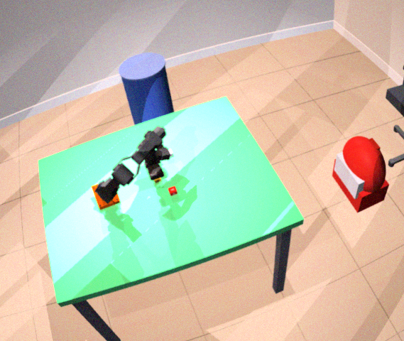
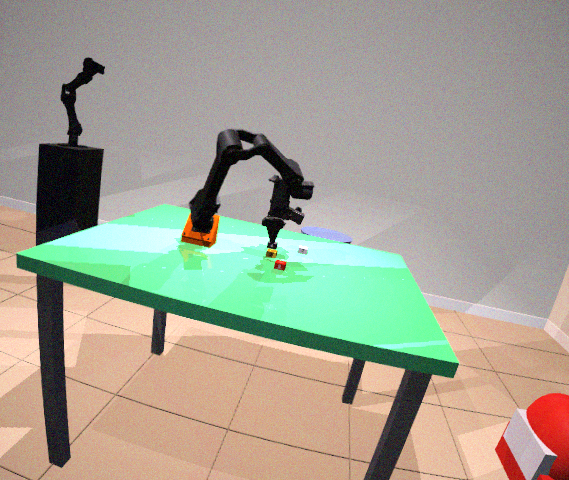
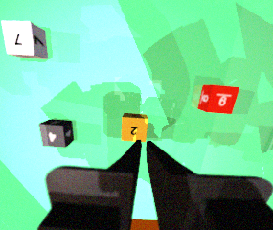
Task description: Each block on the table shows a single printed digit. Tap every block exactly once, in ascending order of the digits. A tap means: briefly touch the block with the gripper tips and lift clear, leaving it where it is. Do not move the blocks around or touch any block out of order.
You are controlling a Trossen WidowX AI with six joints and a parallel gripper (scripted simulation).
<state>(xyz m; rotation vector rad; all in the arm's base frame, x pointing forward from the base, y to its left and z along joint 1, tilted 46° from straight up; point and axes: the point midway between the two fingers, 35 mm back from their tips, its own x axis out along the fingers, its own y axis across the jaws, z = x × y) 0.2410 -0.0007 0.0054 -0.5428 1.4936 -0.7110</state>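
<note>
Right now the yellow block is 1 cm to the left of my gripper tip and 4 cm below it. Round my gripper tip: black block 12 cm to the left, 4 cm below; white block 11 cm ahead, 13 cm to the left, 4 cm below; red block 4 cm ahead, 10 cm to the right, 4 cm below.
</note>
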